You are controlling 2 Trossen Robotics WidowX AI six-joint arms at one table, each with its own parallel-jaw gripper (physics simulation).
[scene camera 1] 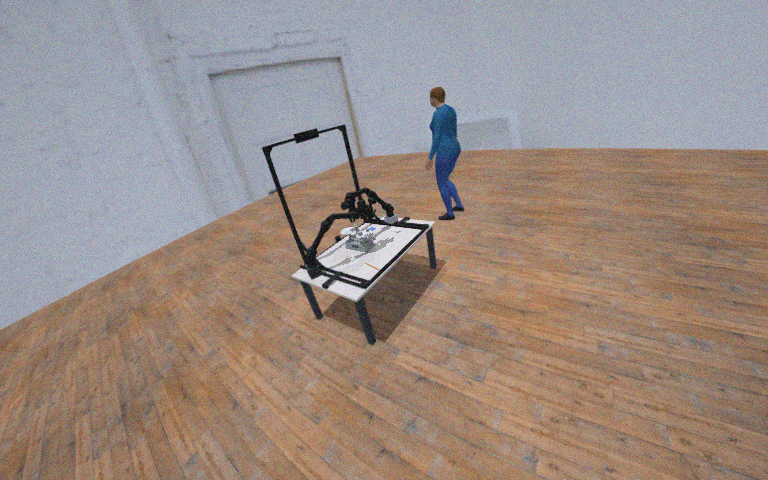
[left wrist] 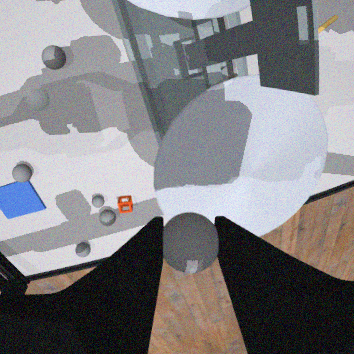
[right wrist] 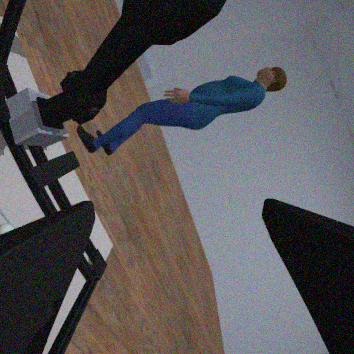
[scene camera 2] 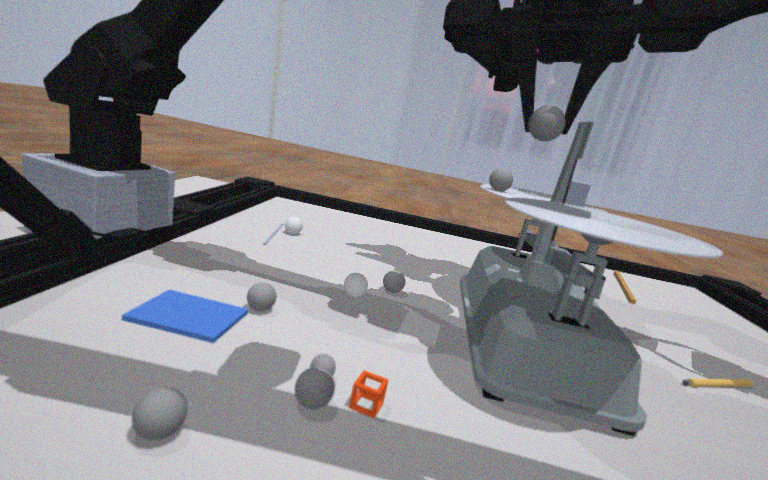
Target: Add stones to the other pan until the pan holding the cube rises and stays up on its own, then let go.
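The grey balance stands at the right in scene camera 2. Its near pan shows no stone on it. Its far pan bears a grey stone; a grey cube shows at that pan, partly hidden by the near one. I cannot tell clearly which pan is higher. My left gripper is shut on a dark grey stone, above the pans in scene camera 2 and by the near pan's edge in its wrist view. My right gripper is open and empty.
Several loose stones, among them a large one and a dark one, lie left of the balance. An orange frame cube, a blue square and a yellow stick lie on the table. A person stands beyond.
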